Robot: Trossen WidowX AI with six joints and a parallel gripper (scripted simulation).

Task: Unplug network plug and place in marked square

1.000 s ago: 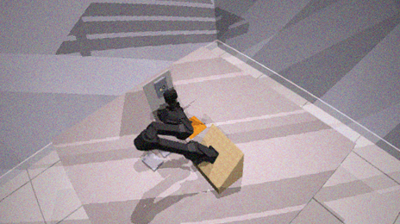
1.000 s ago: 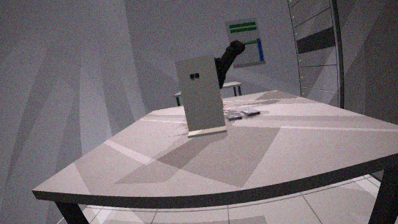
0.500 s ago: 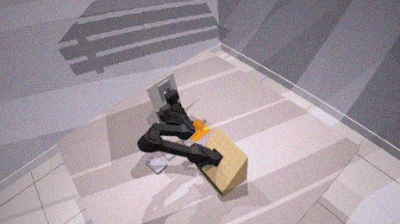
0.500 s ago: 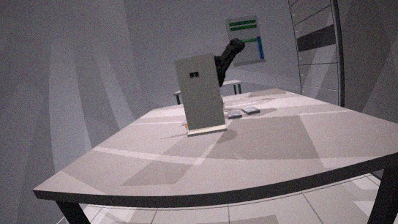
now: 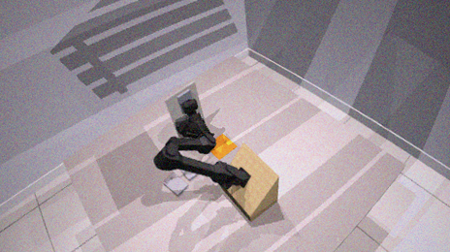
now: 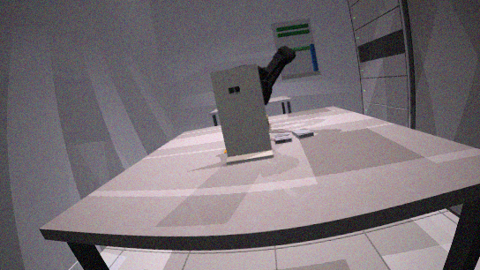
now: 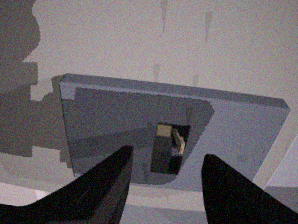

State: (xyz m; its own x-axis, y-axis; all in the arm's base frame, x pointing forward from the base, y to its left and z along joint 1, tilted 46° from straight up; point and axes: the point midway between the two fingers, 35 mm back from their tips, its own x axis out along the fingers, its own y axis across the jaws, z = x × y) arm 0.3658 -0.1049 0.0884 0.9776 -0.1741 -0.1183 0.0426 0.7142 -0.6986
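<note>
Right now my gripper tip is 25 cm above the orange marked square, 12 cm past it and 6 cm to the left of it. From my gripper tip the other things lie so: grey panel: 10 cm below, 4 cm ahead, 1 cm to the right.
</note>
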